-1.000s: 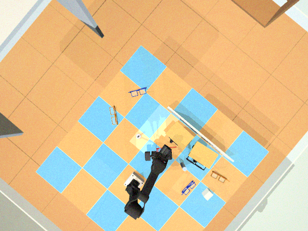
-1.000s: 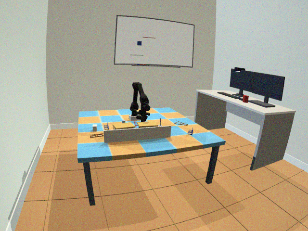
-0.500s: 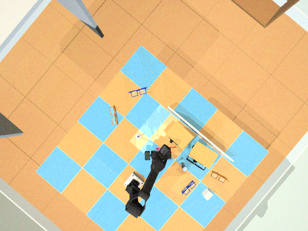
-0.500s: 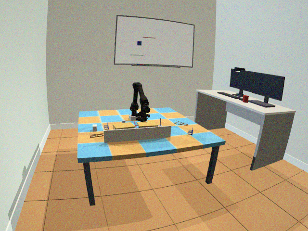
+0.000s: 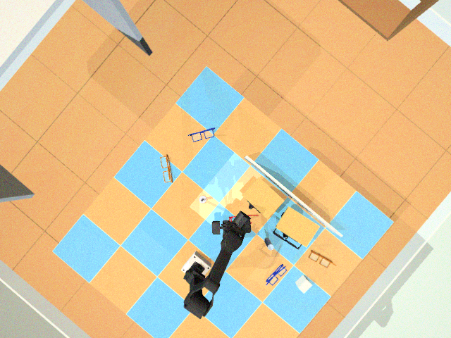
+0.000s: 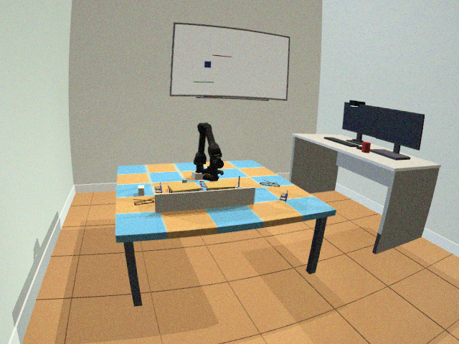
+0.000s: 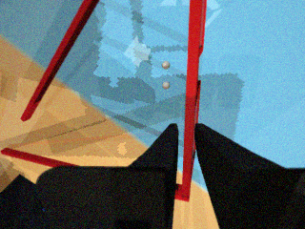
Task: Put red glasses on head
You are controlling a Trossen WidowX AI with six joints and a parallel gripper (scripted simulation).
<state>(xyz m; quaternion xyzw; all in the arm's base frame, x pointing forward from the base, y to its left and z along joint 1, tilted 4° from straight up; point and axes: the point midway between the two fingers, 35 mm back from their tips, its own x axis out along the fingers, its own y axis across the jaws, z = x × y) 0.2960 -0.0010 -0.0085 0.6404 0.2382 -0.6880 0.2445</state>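
My gripper tip is 2 cm short of the red glasses, 6 cm to the left of it and 1 cm below it. From my gripper tip the other things lie so: white cube 3 cm behind, 49 cm to the right, 1 cm above; then blue glasses 8 cm behind, 36 cm to the right; then long white panel 30 cm ahead, 15 cm to the right, 4 cm above.
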